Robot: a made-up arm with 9 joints.
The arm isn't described. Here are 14 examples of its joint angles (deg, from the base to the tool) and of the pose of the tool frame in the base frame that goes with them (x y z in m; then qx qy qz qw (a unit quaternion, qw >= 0)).
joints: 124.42 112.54 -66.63 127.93 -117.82 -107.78 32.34 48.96 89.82
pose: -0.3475 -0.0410 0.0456 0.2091 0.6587 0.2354 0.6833
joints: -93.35 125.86 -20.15 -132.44 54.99 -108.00 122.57 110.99 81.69
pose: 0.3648 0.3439 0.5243 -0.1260 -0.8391 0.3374 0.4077
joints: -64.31 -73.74 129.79 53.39 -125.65 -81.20 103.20 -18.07 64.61
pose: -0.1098 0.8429 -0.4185 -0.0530 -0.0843 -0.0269 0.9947
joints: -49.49 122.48 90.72 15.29 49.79 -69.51 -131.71 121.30 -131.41
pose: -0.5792 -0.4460 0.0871 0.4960 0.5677 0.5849 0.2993
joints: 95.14 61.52 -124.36 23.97 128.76 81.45 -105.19 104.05 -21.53
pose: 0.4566 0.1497 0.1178 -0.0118 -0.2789 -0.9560 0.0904
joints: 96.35 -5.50 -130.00 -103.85 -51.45 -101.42 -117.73 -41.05 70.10
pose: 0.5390 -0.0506 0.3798 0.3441 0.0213 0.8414 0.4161
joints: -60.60 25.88 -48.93 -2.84 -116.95 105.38 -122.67 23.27 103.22
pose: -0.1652 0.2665 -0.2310 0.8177 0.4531 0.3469 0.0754
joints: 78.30 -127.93 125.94 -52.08 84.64 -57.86 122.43 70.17 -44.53
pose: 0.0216 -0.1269 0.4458 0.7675 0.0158 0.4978 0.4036
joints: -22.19 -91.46 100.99 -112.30 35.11 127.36 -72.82 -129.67 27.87
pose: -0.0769 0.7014 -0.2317 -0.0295 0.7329 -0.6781 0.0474
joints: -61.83 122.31 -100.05 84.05 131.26 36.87 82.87 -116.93 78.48
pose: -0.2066 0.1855 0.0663 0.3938 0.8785 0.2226 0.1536
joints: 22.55 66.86 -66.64 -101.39 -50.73 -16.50 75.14 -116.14 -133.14
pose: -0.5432 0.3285 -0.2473 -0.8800 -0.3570 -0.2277 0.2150
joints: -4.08 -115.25 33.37 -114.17 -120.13 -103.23 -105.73 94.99 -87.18
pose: 0.3334 0.3874 0.2625 -0.6541 -0.4849 0.5761 0.0708
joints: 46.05 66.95 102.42 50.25 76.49 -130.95 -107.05 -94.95 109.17
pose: 0.1553 -0.1526 0.3183 0.2916 0.1346 0.8097 0.4911
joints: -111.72 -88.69 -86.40 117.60 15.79 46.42 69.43 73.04 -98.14
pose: -0.4077 -0.2501 0.0230 -0.8158 0.3035 0.4183 0.2596
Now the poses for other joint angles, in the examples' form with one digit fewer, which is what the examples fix.
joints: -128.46 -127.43 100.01 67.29 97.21 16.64 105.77 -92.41 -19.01
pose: -0.164 0.624 -0.040 -0.824 -0.235 -0.228 0.463
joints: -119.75 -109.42 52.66 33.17 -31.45 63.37 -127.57 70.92 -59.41
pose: 0.200 0.500 0.403 0.761 0.278 0.156 0.565
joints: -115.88 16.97 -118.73 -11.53 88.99 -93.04 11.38 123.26 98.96
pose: 0.610 0.764 -0.074 -0.085 -0.992 -0.069 0.063
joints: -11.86 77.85 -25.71 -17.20 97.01 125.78 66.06 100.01 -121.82
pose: -0.008 0.059 0.039 -0.460 0.419 0.420 0.661
